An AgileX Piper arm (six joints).
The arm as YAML. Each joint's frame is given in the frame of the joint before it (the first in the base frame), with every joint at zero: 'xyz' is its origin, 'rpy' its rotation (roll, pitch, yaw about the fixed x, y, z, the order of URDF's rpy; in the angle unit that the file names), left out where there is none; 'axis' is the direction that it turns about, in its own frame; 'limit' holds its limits. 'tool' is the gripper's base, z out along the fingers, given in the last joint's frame.
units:
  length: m
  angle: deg
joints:
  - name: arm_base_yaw
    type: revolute
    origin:
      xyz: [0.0, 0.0, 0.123]
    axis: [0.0, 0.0, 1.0]
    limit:
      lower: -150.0
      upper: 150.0
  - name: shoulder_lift
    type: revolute
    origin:
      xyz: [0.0, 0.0, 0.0]
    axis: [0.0, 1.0, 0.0]
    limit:
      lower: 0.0
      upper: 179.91
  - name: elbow
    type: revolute
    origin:
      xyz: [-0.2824, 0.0, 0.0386]
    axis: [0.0, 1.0, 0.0]
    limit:
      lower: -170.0
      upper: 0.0
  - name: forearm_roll
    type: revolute
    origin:
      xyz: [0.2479, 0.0, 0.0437]
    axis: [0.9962, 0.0, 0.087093]
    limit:
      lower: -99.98
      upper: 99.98
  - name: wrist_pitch
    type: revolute
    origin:
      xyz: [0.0, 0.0, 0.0]
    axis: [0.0, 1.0, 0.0]
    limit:
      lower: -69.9
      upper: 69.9
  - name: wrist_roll
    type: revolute
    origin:
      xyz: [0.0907, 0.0, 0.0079]
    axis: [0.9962, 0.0, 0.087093]
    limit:
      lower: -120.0
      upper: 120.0
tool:
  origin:
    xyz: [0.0, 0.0, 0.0]
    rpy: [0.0, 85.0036, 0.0]
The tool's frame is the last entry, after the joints.
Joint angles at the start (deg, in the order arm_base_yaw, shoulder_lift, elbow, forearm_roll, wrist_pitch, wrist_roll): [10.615, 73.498, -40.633, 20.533, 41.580, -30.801]
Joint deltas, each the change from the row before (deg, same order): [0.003, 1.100, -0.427, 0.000, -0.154, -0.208]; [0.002, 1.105, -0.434, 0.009, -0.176, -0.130]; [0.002, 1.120, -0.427, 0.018, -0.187, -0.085]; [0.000, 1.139, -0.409, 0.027, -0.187, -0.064]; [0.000, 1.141, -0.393, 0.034, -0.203, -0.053]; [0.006, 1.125, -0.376, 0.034, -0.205, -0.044]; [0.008, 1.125, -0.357, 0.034, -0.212, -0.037]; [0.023, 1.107, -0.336, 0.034, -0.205, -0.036]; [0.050, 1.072, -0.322, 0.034, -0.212, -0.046]
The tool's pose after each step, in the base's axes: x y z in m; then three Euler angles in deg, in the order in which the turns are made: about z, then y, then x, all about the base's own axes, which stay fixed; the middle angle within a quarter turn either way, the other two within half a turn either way. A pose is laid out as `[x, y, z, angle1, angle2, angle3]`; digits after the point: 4 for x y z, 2 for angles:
[0.2182, 0.0624, 0.2228, 148.52, 18.28, -161.91]
[0.2217, 0.0630, 0.2205, 148.60, 17.83, -162.09]
[0.2252, 0.0636, 0.2180, 148.75, 17.37, -162.27]
[0.2287, 0.0642, 0.2153, 148.92, 16.87, -162.45]
[0.2321, 0.0648, 0.2124, 149.12, 16.37, -162.63]
[0.2353, 0.0654, 0.2094, 149.32, 15.87, -162.81]
[0.2385, 0.0659, 0.2062, 149.53, 15.36, -162.99]
[0.2415, 0.0666, 0.2030, 149.72, 14.83, -163.17]
[0.2444, 0.0673, 0.1998, 149.86, 14.33, -163.33]

